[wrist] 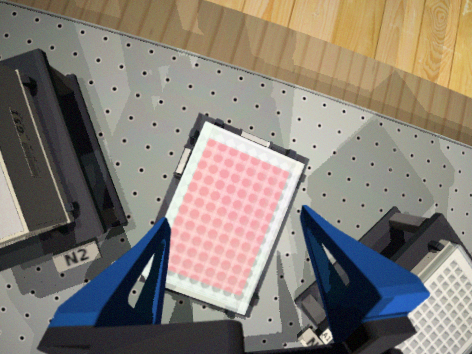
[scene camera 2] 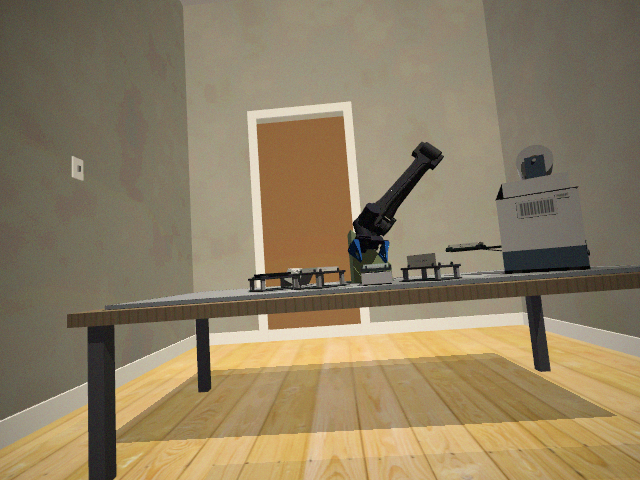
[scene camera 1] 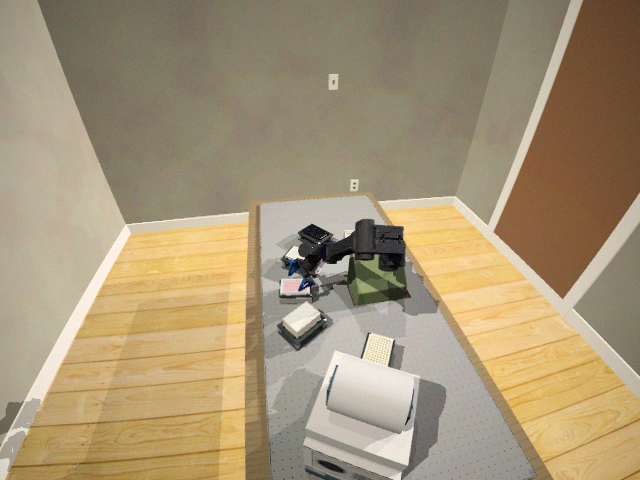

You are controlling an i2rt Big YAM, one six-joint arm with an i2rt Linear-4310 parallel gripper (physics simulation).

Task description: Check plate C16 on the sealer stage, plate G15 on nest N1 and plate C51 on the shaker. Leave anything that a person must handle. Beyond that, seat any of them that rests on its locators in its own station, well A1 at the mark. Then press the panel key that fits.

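My gripper [scene camera 1: 299,276] [scene camera 2: 373,260] [wrist: 234,217] is open and empty above the plate with pink wells [scene camera 1: 292,286] [wrist: 225,215], its fingertips at either side of it in the wrist view. This plate, apparently C51, lies on a dark-cornered base, apparently the shaker [scene camera 2: 376,277]; a dark strip shows along its left edge. Whether it sits fully down is unclear. A white plate [scene camera 1: 294,253] [wrist: 445,300], apparently G15, is on the nest at right in the wrist view, partly cut off. A cream plate [scene camera 1: 378,348] [scene camera 2: 465,246], apparently C16, lies on the sealer's stage. Plate codes are unreadable.
Nest N2, with its label [wrist: 77,255], bears a tall pale block [scene camera 1: 302,318] [scene camera 2: 421,259]. The white sealer [scene camera 1: 361,434] [scene camera 2: 542,227] carries a large roll. A black plate [scene camera 1: 315,232] stands toward the far end. The green arm base [scene camera 1: 377,284] is beside the stations.
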